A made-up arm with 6 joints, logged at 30 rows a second.
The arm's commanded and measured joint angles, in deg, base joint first. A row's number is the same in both.
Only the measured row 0 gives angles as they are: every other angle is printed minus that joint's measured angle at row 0.
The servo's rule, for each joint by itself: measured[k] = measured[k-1] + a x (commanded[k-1-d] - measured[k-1]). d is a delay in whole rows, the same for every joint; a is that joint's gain. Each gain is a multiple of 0.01, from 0.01 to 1. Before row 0 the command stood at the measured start. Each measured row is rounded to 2 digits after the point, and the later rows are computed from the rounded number. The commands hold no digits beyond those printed.
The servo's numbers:
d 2
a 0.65 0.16 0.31 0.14 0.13 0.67
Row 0, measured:
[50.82, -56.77, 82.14, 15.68, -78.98, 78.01]
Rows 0 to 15, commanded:
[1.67, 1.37, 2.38, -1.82, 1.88, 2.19]
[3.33, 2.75, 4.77, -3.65, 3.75, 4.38]
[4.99, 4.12, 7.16, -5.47, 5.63, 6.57]
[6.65, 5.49, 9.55, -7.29, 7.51, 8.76]
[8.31, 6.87, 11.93, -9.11, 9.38, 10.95]
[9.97, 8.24, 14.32, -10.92, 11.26, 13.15]
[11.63, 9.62, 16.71, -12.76, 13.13, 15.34]
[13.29, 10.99, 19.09, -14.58, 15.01, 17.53]
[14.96, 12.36, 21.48, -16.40, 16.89, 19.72]
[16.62, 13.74, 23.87, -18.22, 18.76, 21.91]
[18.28, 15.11, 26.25, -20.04, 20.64, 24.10]
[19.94, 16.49, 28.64, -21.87, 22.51, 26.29]
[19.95, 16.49, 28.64, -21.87, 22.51, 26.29]
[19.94, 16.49, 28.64, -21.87, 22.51, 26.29]
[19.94, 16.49, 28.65, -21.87, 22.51, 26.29]
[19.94, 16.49, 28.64, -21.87, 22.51, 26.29]
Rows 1 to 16, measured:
[0.00, 0.00, 0.00, 0.00, 0.00, 0.00]
[0.00, 0.00, 0.00, 0.00, 0.00, 0.00]
[1.09, 0.22, 0.74, -0.25, 0.24, 1.47]
[2.55, 0.62, 1.99, -0.73, 0.70, 3.42]
[4.14, 1.18, 3.59, -1.39, 1.34, 5.53]
[5.77, 1.87, 5.44, -2.22, 2.14, 7.69]
[7.42, 2.67, 7.45, -3.18, 3.08, 9.87]
[9.08, 3.56, 9.58, -4.26, 4.14, 12.07]
[10.74, 4.53, 11.79, -5.45, 5.31, 14.26]
[12.40, 5.56, 14.05, -6.73, 6.57, 16.45]
[14.06, 6.65, 16.35, -8.08, 7.91, 18.64]
[15.72, 7.78, 18.68, -9.50, 9.32, 20.83]
[17.38, 8.95, 21.03, -10.98, 10.79, 23.02]
[19.04, 10.16, 23.39, -12.50, 12.31, 25.21]
[19.63, 11.17, 25.02, -13.81, 13.64, 25.93]
[19.83, 12.02, 26.14, -14.94, 14.79, 26.17]

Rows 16 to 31, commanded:
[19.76, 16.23, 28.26, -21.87, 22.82, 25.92]
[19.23, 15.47, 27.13, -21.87, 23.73, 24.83]
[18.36, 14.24, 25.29, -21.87, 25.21, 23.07]
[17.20, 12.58, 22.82, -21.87, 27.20, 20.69]
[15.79, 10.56, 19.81, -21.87, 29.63, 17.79]
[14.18, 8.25, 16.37, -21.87, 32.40, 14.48]
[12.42, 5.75, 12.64, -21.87, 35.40, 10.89]
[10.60, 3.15, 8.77, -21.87, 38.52, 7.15]
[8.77, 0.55, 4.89, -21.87, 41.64, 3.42]
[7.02, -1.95, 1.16, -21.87, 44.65, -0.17]
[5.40, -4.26, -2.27, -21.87, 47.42, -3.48]
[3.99, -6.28, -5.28, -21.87, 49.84, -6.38]
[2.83, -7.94, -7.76, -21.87, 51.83, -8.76]
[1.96, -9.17, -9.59, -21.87, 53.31, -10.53]
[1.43, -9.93, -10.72, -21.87, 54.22, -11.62]
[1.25, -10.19, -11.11, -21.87, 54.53, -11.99]
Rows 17 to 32, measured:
[19.90, 12.74, 26.92, -15.91, 15.79, 26.25]
[19.93, 13.34, 27.45, -16.74, 16.66, 26.28]
[19.82, 13.80, 27.70, -17.46, 17.46, 26.04]
[19.44, 14.07, 27.52, -18.08, 18.28, 25.23]
[18.74, 14.10, 26.83, -18.61, 19.18, 23.78]
[17.74, 13.86, 25.59, -19.07, 20.22, 21.71]
[16.47, 13.33, 23.80, -19.46, 21.44, 19.08]
[14.98, 12.52, 21.50, -19.80, 22.86, 16.00]
[13.32, 11.44, 18.75, -20.09, 24.49, 12.58]
[11.55, 10.11, 15.66, -20.34, 26.31, 8.94]
[9.74, 8.58, 12.32, -20.55, 28.30, 5.24]
[7.97, 6.90, 8.86, -20.73, 30.43, 1.62]
[6.30, 5.11, 5.41, -20.89, 32.64, -1.80]
[4.80, 3.29, 2.10, -21.03, 34.88, -4.87]
[3.52, 1.49, -0.96, -21.15, 37.08, -7.48]
[2.51, -0.22, -3.64, -21.25, 39.19, -9.52]

